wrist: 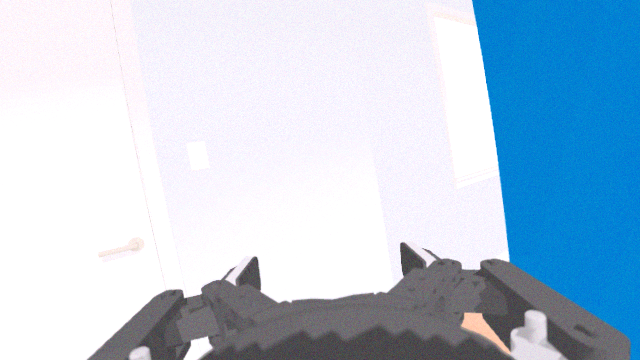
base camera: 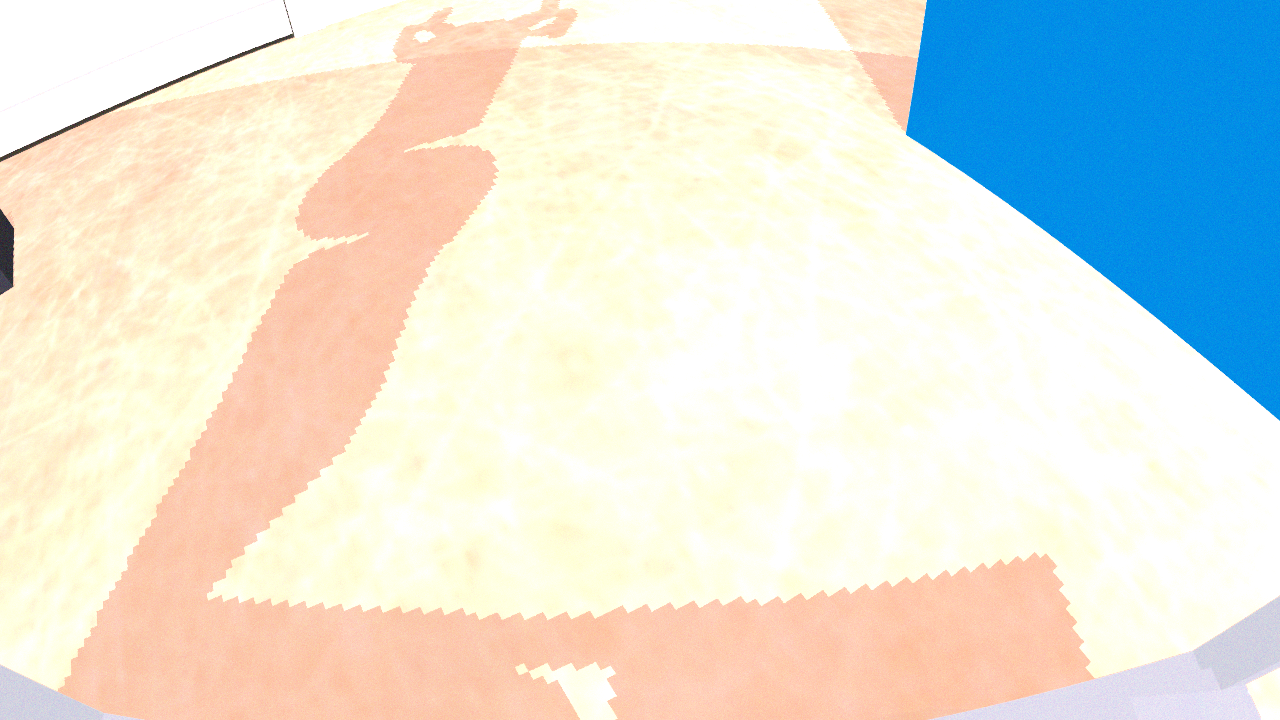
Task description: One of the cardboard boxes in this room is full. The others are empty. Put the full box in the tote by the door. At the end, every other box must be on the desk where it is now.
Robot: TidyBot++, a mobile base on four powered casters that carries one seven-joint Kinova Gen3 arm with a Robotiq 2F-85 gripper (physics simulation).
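Places are measured from the arm's base along level axes (x down, y ahead, z right), in centimetres.
Pixels of known places: gripper, fingertip midpoint: (wrist: 330, 265).
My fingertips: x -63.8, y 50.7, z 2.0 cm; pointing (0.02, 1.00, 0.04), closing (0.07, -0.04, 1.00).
Ahead of a thing's pixels: the offset from my fingertips to its middle. "spot": to the spot under its first point. Level surfaces: height alone.
My gripper (wrist: 330, 265) is open, its two fingers wide apart and nothing between them. It points towards a pale wall (wrist: 280, 140) in the wrist view. A white door (wrist: 60, 190) with a lever handle {spot: dx +10.4, dy +76.6, dz -66.7 cm} (wrist: 135, 244) stands at the left of that view. The cardboard boxes, the desk and the tote cannot be made out in either view. A small part of a dark object {spot: dx +101.6, dy +17.0, dz -82.6 cm} (base camera: 5, 255) shows at the left edge of the base view; I cannot tell what it is.
A large blue surface (base camera: 1100, 179) (wrist: 570, 150) stands at the right in both views. A white panel with a dark lower edge (base camera: 134, 53) is at the upper left of the base view. The arm's shadow (base camera: 313, 358) lies on the bright floor {dx +103.4 cm} (base camera: 671, 358). A window (wrist: 467, 100) is beside the blue surface.
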